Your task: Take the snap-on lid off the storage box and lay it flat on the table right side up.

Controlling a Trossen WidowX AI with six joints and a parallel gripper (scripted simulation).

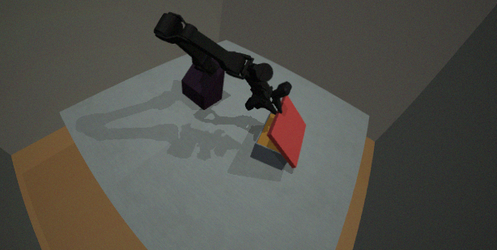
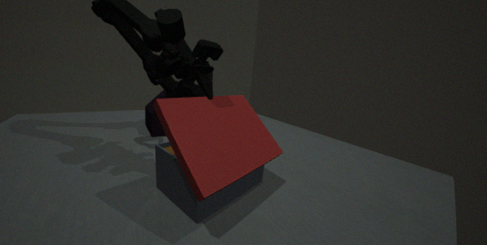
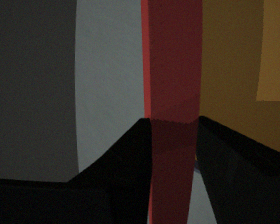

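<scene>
Now: the red lid 6 cm ahead of my gripper tip, 5 cm below it and 2 cm to the left of it. The rest, counted from my gripper tip: storage box 14 cm below, 3 cm ahead, 1 cm to the left.
</scene>
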